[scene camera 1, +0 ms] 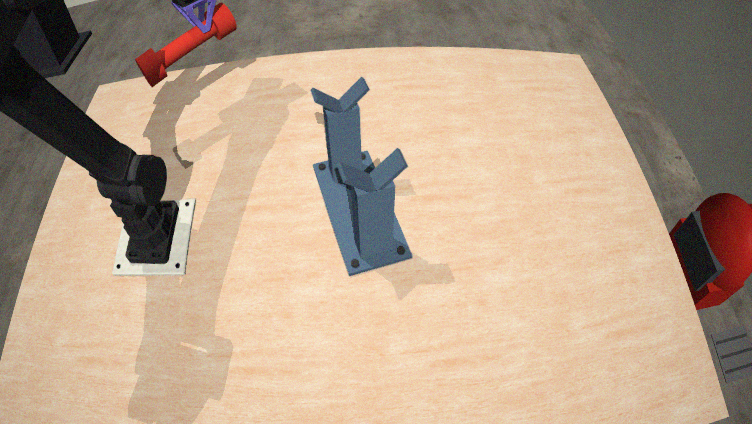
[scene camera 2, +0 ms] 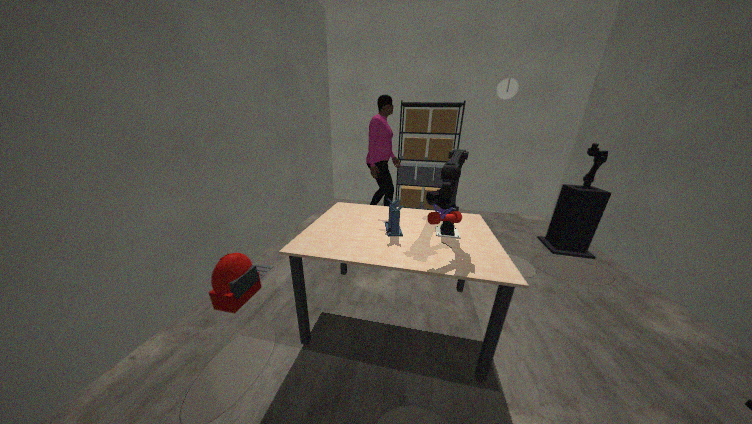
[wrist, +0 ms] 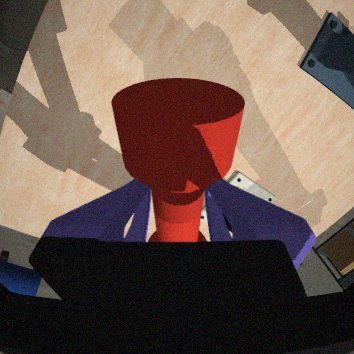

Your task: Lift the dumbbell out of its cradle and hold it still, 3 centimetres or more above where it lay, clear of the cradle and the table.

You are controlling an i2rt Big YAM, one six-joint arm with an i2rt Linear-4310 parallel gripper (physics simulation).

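Seen in the pictures: gripper, between the fingertips: (scene camera 1: pixel 203 29) (scene camera 2: pixel 439 217) (wrist: pixel 177 178); arm's base, origin of its link: (scene camera 1: pixel 153 233) (scene camera 2: pixel 447 231).
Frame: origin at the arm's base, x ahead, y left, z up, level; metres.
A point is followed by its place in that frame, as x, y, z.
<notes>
The red dumbbell (scene camera 1: pixel 186 46) @(0.063, 0.258, 0.207) (scene camera 2: pixel 444 216) (wrist: pixel 180 222) @(0.063, 0.283, 0.223) hangs in the air, well off to the side of the cradle and above the table's far left part in the first scene view. My gripper (scene camera 1: pixel 206 28) @(0.086, 0.301, 0.212) (wrist: pixel 177 178) @(0.086, 0.301, 0.212) is shut on the dumbbell's bar, with a purple finger on each side of it. The blue cradle (scene camera 1: pixel 374 226) @(0.388, -0.044, 0.076) (scene camera 2: pixel 394 221) @(0.347, 0.136, 0.088) (wrist: pixel 332 60) @(0.317, 0.128, 0.035) stands upright on the table with both V-shaped rests empty. The dumbbell touches neither the cradle nor the table (scene camera 1: pixel 526 210) @(0.649, 0.035, -0.008) (scene camera 2: pixel 342 237) @(0.656, 0.267, -0.008). Its far end is mostly hidden in the wrist view.
The arm's white base plate (scene camera 1: pixel 187 221) @(0.066, 0.025, 0.000) (scene camera 2: pixel 456 235) @(-0.057, 0.048, 0.001) is on the table, left of the cradle in the first scene view. A red dome-shaped object (scene camera 1: pixel 729 247) (scene camera 2: pixel 231 279) is beyond the table edge. A person (scene camera 2: pixel 380 142) stands behind the table near a shelf rack (scene camera 2: pixel 431 103).
</notes>
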